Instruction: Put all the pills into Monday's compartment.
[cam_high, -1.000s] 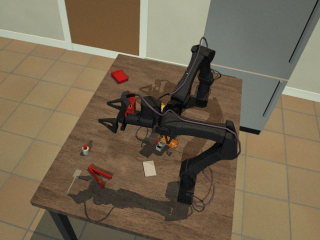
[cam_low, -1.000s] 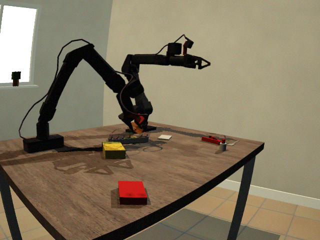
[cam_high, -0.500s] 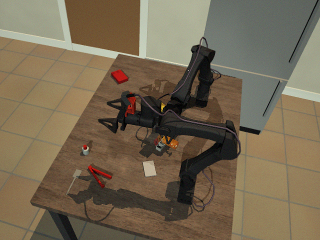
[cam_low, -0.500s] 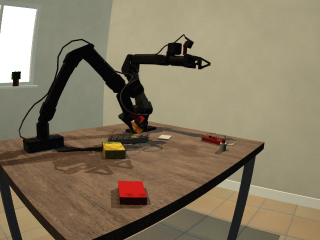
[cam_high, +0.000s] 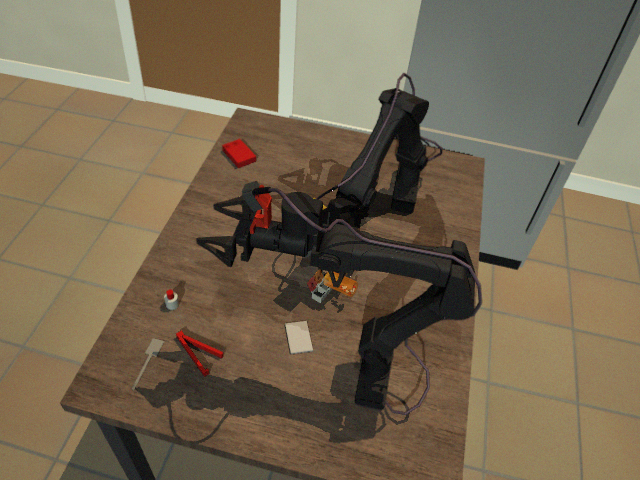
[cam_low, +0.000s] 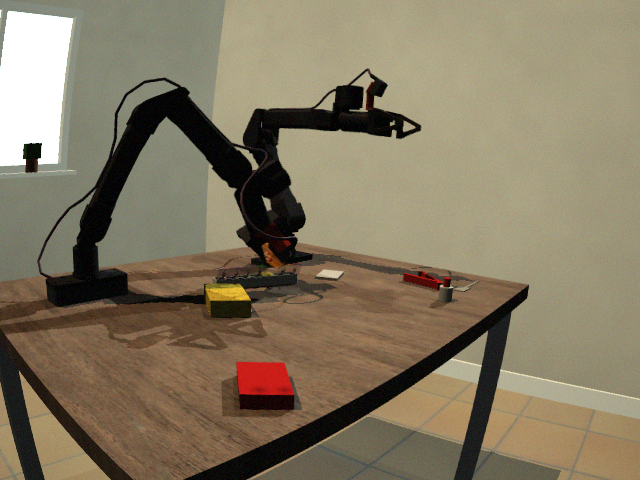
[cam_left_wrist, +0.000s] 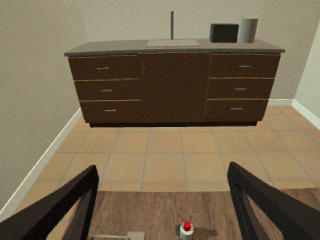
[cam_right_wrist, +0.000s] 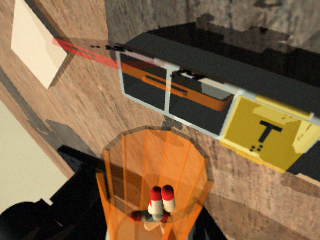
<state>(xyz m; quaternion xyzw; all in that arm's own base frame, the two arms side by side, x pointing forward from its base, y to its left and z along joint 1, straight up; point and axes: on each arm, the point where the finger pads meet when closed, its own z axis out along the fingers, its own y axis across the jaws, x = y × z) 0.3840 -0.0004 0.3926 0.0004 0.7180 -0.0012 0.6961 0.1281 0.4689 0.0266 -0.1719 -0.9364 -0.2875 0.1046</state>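
My right gripper is now 20 mm past the orange pill bottle and 10 mm to the right of it. Also, from my right hand: white card (70 mm ahead, 150 mm to the left, 60 mm below).
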